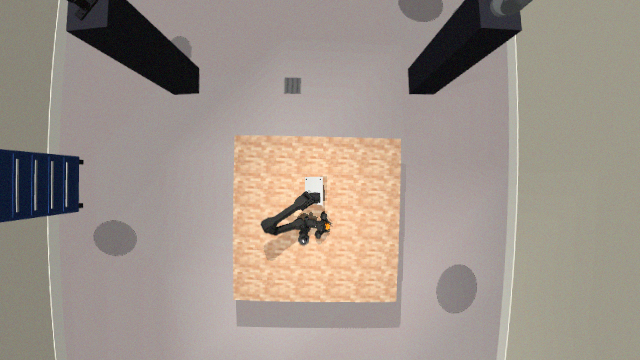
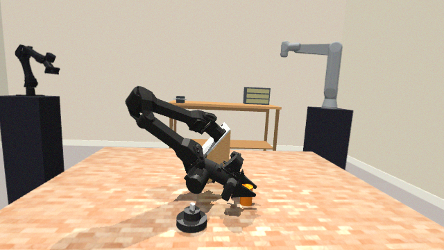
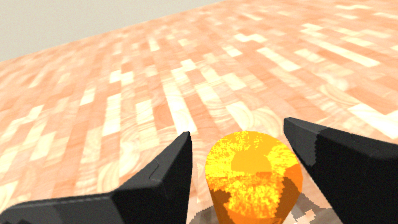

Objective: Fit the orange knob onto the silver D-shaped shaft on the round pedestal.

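Now: the orange knob 1 cm behind my gripper tip and 3 cm to the right of it. Also, from my gripper tip: round pedestal (10 cm ahead, 21 cm to the right, 2 cm below).
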